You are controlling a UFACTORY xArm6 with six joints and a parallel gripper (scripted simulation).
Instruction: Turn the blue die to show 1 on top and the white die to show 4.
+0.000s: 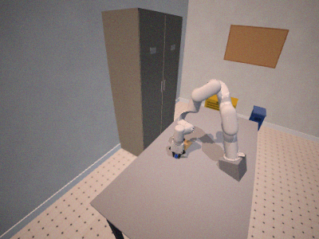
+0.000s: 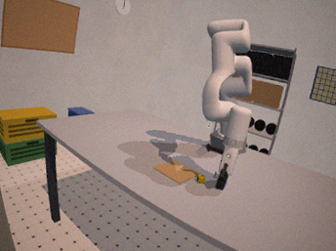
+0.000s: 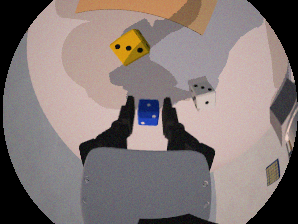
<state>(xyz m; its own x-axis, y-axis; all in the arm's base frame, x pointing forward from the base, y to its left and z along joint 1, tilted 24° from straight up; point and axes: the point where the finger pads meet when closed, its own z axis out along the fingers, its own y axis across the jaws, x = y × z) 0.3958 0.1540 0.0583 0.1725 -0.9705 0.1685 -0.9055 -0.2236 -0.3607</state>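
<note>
Now: hand 1 cm above the blue die. Round my hand: yellow die: 3 cm ahead, 7 cm to the right, 1 cm below; tan mat: 3 cm ahead, 18 cm to the right, 2 cm below; white die: 6 cm behind, 4 cm to the right, 1 cm below.
</note>
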